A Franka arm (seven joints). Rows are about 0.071 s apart.
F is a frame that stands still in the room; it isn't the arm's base.
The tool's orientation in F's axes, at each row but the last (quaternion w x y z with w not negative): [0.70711, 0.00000, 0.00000, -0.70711]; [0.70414, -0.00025, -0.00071, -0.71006]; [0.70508, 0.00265, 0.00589, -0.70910]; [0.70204, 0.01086, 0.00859, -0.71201]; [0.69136, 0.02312, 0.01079, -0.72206]
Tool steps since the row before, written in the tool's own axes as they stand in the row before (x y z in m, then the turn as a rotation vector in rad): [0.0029, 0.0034, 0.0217, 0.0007, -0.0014, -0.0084]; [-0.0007, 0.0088, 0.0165, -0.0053, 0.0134, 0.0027]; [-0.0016, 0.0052, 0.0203, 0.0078, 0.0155, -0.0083]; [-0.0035, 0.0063, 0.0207, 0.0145, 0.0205, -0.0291]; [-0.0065, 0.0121, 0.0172, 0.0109, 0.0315, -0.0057]
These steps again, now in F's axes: [0.0034, -0.0029, 0.0217, -0.0014, -0.0007, -0.0084]; [0.0088, 0.0006, 0.0165, 0.0134, 0.0052, 0.0027]; [0.0053, 0.0013, 0.0203, 0.0154, -0.0078, -0.0085]; [0.0063, 0.0028, 0.0208, 0.0204, -0.0140, -0.0294]; [0.0120, 0.0051, 0.0177, 0.0311, -0.0120, -0.0057]
